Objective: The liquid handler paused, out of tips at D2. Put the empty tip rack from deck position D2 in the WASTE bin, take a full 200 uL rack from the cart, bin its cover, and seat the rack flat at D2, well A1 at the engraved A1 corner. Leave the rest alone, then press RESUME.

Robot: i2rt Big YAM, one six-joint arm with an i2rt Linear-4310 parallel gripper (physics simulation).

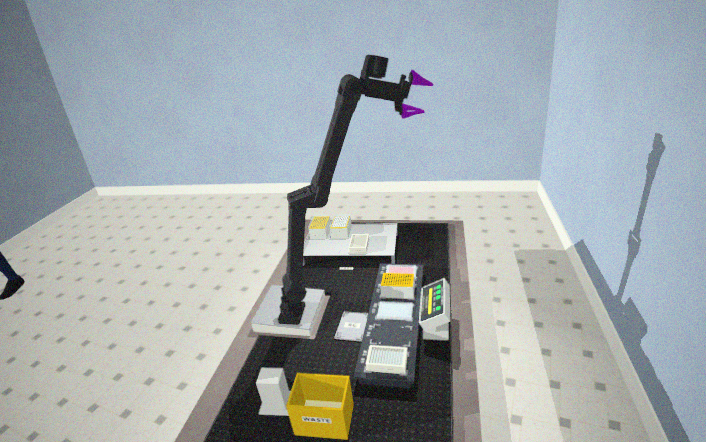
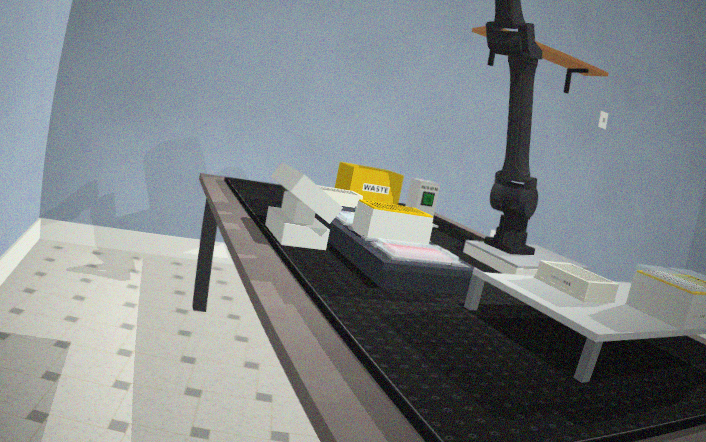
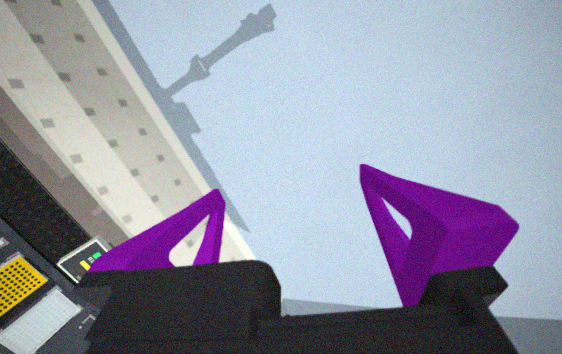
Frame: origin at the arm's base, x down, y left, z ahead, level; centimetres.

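Seen in the pictures: gripper, fingertip midpoint: (image 1: 428, 98) (image 3: 287, 184); arm's base, origin of the base link: (image 1: 292, 313) (image 2: 508, 248).
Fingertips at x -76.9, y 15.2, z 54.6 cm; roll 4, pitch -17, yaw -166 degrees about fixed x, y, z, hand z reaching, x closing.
Note:
Offsets run from my fingertips to a thing's top centre. "*": to the spot under its first point.
My gripper (image 1: 428, 97) (image 3: 287, 184) is open and empty, high above the table, pointing toward the right wall. The deck (image 1: 388, 382) has one bare position with engraved corners, between a white plate @(dy -16.0, dx +73.7, dz -13.9 cm) (image 1: 394, 310) (image 3: 40, 320) and a low cream rack @(dy -40.7, dx +72.0, dz -15.7 cm) (image 1: 386, 359). Its labels are too small to read. The yellow WASTE bin @(dy -59.7, dx +66.3, dz -33.9 cm) (image 1: 318, 416) (image 2: 367, 179) has a pale thing @(dy -59.7, dx +76.7, dz -33.9 cm) (image 1: 323, 403) inside. The cart (image 1: 323, 249) (image 2: 521, 285) holds a yellow-topped rack @(dy +43.2, dx +66.8, dz -53.2 cm) (image 1: 319, 226), a white-topped rack @(dy +42.9, dx +66.8, dz -42.4 cm) (image 1: 340, 227) and a low cream box @(dy +29.2, dx +70.7, dz -32.0 cm) (image 1: 358, 243) (image 2: 575, 281). A green button @(* dy -50.8, dx +71.6, dz -49.7 cm) (image 2: 427, 198) is on a white box @(dy -54.6, dx +66.8, dz -50.2 cm) (image 1: 273, 391).
A yellow-topped rack @(dy -3.6, dx +69.0, dz -12.9 cm) (image 1: 398, 283) (image 2: 394, 222) (image 3: 20, 282) and a pink plate @(dy +8.8, dx +73.7, dz -12.0 cm) (image 1: 401, 269) (image 2: 416, 251) sit at the deck's back end. A tilted screen @(* dy -18.4, dx +67.6, dz +1.0 cm) (image 1: 435, 300) stands right of the deck. A grey flat pad @(* dy -23.5, dx +79.1, dz -30.0 cm) (image 1: 351, 333) lies left of it. An orange shelf (image 2: 567, 56) is on the wall.

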